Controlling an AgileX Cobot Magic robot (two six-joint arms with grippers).
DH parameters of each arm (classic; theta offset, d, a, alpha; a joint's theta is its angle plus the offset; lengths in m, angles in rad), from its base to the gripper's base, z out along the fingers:
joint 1: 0 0.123 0 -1.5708
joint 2: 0.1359 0 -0.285 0
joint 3: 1.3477 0 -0.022 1.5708
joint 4: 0 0.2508 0 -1.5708
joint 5: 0 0 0.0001 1.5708
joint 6: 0 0.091 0 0
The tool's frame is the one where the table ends.
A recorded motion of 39 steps. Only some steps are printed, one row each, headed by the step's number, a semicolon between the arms.
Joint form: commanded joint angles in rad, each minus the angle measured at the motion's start. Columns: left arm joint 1, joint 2, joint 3, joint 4, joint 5, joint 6; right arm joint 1, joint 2, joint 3, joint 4, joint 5, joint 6.
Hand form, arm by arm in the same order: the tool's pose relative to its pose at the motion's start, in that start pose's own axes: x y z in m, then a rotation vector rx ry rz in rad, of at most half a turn. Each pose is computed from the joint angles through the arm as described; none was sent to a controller.
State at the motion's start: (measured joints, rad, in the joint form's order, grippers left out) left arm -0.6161 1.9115 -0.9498 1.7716 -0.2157 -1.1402; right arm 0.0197 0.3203 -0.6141 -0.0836 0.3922 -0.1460
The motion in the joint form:
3: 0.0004 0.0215 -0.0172 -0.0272 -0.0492 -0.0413; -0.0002 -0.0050 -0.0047 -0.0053 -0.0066 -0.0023
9: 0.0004 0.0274 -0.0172 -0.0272 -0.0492 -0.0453; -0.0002 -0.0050 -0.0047 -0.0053 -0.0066 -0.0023
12: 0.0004 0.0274 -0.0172 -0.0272 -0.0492 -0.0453; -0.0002 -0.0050 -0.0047 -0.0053 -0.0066 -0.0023
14: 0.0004 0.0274 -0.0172 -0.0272 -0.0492 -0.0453; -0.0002 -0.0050 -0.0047 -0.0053 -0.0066 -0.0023
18: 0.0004 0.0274 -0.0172 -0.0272 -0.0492 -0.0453; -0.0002 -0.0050 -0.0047 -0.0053 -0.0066 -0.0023
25: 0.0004 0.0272 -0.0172 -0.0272 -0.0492 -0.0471; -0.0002 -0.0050 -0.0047 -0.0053 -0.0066 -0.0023
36: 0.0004 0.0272 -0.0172 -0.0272 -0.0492 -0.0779; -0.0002 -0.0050 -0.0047 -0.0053 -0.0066 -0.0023
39: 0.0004 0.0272 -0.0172 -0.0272 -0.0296 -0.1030; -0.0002 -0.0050 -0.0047 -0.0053 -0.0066 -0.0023
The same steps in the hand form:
3: -0.0026 -0.0020 0.0054 0.0447 -0.0220 -0.0690; -0.0023 -0.0007 -0.0018 0.0053 -0.0156 -0.0069
9: -0.0013 -0.0025 0.0071 0.0480 -0.0172 -0.0744; -0.0023 -0.0007 -0.0018 0.0053 -0.0156 -0.0069
12: -0.0013 -0.0025 0.0071 0.0480 -0.0172 -0.0744; -0.0023 -0.0007 -0.0018 0.0053 -0.0156 -0.0069
14: -0.0013 -0.0025 0.0071 0.0480 -0.0172 -0.0744; -0.0023 -0.0007 -0.0018 0.0053 -0.0156 -0.0069
18: -0.0013 -0.0025 0.0071 0.0480 -0.0172 -0.0744; -0.0023 -0.0007 -0.0018 0.0053 -0.0156 -0.0069
25: -0.0013 -0.0025 0.0071 0.0479 -0.0173 -0.0762; -0.0023 -0.0007 -0.0018 0.0053 -0.0156 -0.0069
36: -0.0013 -0.0025 0.0071 0.0481 -0.0166 -0.1070; -0.0023 -0.0007 -0.0018 0.0053 -0.0156 -0.0069
39: -0.0005 -0.0009 0.0071 0.0302 -0.0085 -0.1320; -0.0023 -0.0007 -0.0018 0.0053 -0.0156 -0.0069

